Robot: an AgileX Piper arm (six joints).
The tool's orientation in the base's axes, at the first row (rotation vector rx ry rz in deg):
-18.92, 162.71, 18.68
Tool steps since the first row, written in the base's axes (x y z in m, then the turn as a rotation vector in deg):
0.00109, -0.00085, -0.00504, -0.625, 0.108, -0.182
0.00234, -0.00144, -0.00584, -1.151, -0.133, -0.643
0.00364, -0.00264, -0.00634, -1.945, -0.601, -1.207
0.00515, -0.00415, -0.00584, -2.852, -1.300, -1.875
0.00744, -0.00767, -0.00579, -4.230, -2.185, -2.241
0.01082, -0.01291, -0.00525, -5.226, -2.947, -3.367
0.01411, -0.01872, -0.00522, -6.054, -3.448, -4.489
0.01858, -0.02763, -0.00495, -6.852, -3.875, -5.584
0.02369, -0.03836, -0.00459, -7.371, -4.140, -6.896
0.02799, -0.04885, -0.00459, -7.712, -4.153, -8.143
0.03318, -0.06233, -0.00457, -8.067, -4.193, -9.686
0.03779, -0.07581, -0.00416, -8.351, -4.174, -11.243
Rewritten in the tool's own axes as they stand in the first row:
0.00057, -0.00204, 0.00478, 0.618, 0.226, 0.053
-0.00027, -0.00306, 0.00567, 1.289, 0.042, 0.304
-0.00111, -0.00463, 0.00615, 2.285, -0.309, 0.533
-0.00238, -0.00634, 0.00565, 3.461, -0.870, 0.776
-0.00387, -0.01025, 0.00525, 5.030, -1.432, 0.579
-0.00619, -0.01598, 0.00422, 6.432, -2.118, 1.217
-0.00816, -0.02231, 0.00351, 7.624, -2.597, 1.954
-0.01072, -0.03184, 0.00207, 8.766, -3.009, 2.692
-0.01355, -0.04324, 0.00023, 9.677, -3.379, 3.738
-0.01557, -0.05428, -0.00139, 10.353, -3.542, 4.828
-0.01785, -0.06838, -0.00357, 11.131, -3.783, 6.187
-0.01969, -0.08225, -0.00625, 11.835, -3.989, 7.589

